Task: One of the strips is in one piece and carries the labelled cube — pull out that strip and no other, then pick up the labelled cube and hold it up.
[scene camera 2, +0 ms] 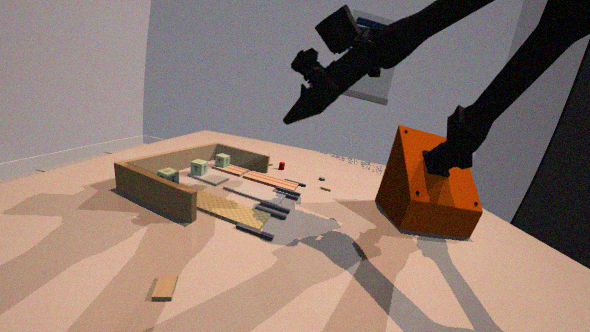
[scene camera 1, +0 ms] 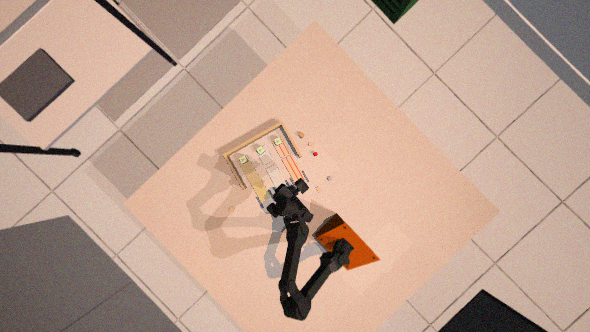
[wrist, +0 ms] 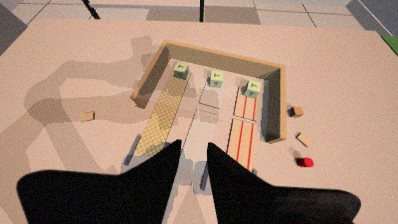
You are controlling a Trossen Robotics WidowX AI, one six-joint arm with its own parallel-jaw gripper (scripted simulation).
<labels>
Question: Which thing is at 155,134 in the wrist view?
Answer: A yellow checked strip.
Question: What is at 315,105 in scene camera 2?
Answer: My gripper.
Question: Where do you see a yellow checked strip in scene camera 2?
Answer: At 228,210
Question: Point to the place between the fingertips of my gripper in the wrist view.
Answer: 194,145
</labels>
